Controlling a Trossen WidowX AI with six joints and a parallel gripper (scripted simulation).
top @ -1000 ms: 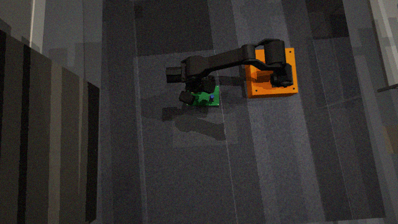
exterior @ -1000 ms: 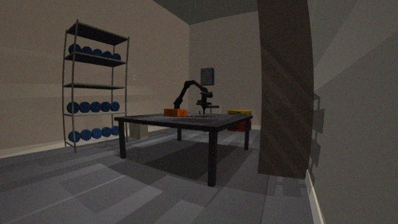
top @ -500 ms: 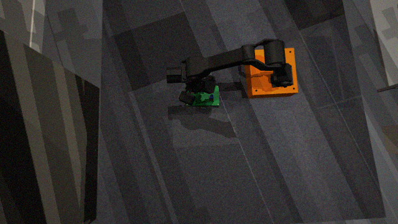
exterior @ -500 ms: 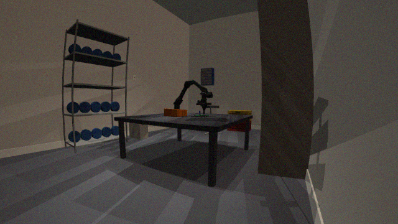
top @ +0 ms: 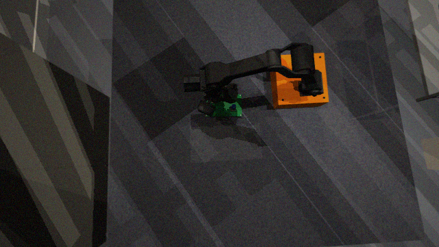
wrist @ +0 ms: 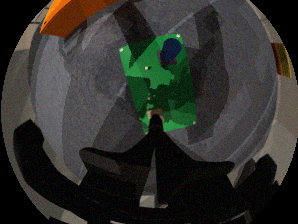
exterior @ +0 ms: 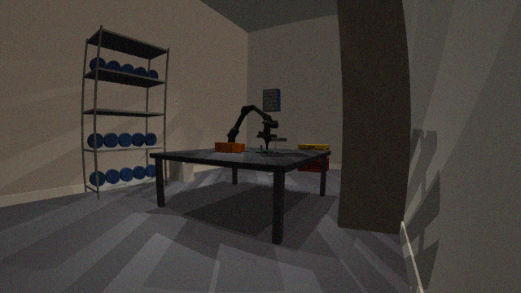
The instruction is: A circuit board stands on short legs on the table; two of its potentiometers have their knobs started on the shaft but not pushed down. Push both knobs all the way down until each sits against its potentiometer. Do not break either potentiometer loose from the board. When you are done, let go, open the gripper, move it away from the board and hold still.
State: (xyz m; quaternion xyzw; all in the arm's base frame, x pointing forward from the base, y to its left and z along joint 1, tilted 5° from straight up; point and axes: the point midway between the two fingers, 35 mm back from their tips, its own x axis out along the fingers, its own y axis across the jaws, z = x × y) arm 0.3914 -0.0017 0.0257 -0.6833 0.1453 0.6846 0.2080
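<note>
The dark knob is 20 mm below my gripper tip. Round my gripper tip: blue knob: 80 mm behind, 40 mm to the left, 20 mm below.
</note>
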